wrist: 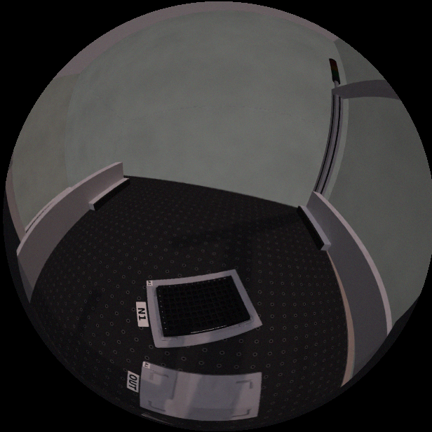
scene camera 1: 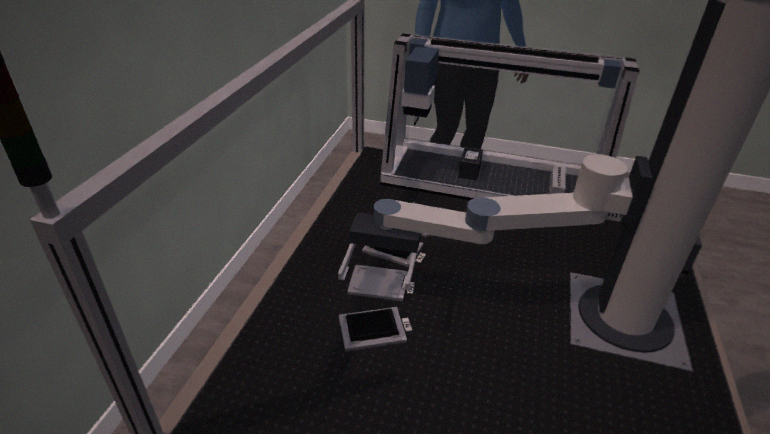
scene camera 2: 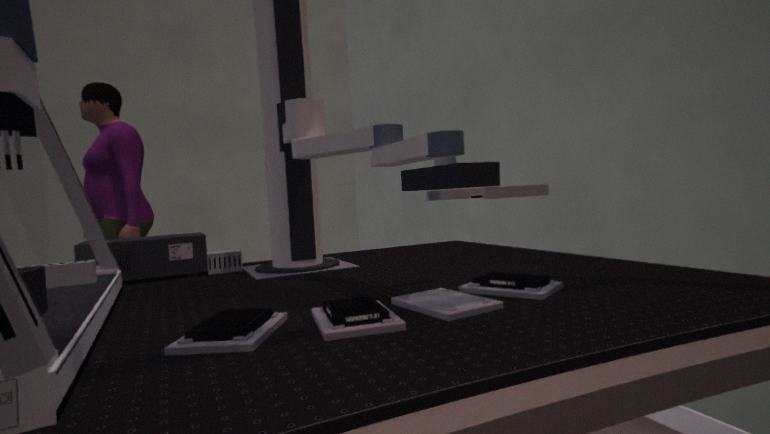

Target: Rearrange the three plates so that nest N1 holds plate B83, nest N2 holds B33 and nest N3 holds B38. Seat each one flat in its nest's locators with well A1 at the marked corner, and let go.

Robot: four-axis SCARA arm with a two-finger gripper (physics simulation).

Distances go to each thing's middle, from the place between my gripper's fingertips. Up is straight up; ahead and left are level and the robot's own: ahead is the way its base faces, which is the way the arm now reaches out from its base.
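Labels:
Out nest (scene camera 2: 428, 302): my hand is 4 cm short of it, 20 cm to the left of it and 19 cm above it. Counted from my hand: plate B38 (scene camera 1: 376, 324) is 1 cm ahead, 2 cm to the right and 18 cm below; nest N1 (scene camera 2: 549, 289) is 1 cm ahead, 2 cm to the right and 19 cm below; nest N2 (scene camera 2: 320, 318) is 4 cm ahead, 37 cm to the right and 19 cm below.

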